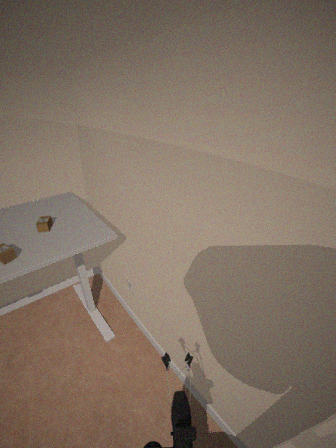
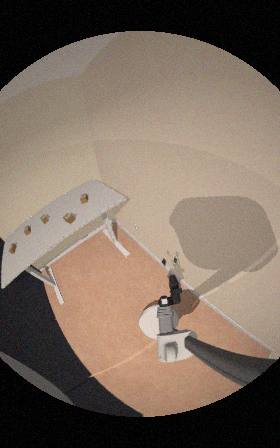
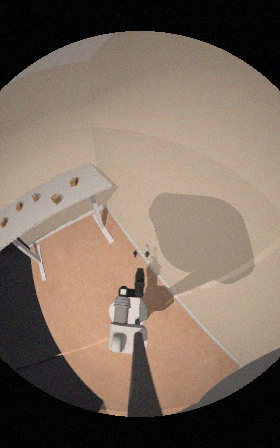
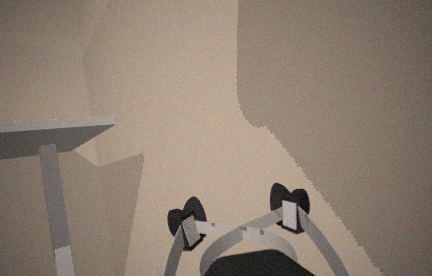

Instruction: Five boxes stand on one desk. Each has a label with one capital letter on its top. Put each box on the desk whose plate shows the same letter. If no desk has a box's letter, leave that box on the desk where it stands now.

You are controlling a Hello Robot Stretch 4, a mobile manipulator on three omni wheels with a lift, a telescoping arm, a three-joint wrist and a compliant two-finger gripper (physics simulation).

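A light grey desk [image 1: 84, 216] [image 2: 106, 197] [image 3: 93, 183] [image 4: 75, 121] stands at the left against the wall. Several small brown boxes stand apart on it. The box nearest its right end [image 1: 44, 224] [image 2: 84, 198] [image 3: 74, 182] has a pale label on top. Another box [image 1: 7, 254] [image 2: 69, 218] [image 3: 56, 199] is nearer the front edge; others, such as one box [image 2: 27, 230] [image 3: 19, 206], are farther left. The letters are too small to read, and no letter plate can be made out. My gripper [image 1: 177, 360] [image 2: 169, 261] [image 3: 141, 254] [image 4: 237, 206] is open and empty, right of the desk and away from it.
A beige wall [image 1: 150, 200] [image 4: 190, 125] rises ahead and to the right, with a white baseboard [image 1: 135, 314] along the reddish-brown floor [image 1: 50, 380]. A white desk leg [image 1: 86, 290] [image 4: 54, 200] stands left of the gripper. A large dark surface [image 2: 25, 310] [image 3: 15, 300] fills the lower left.
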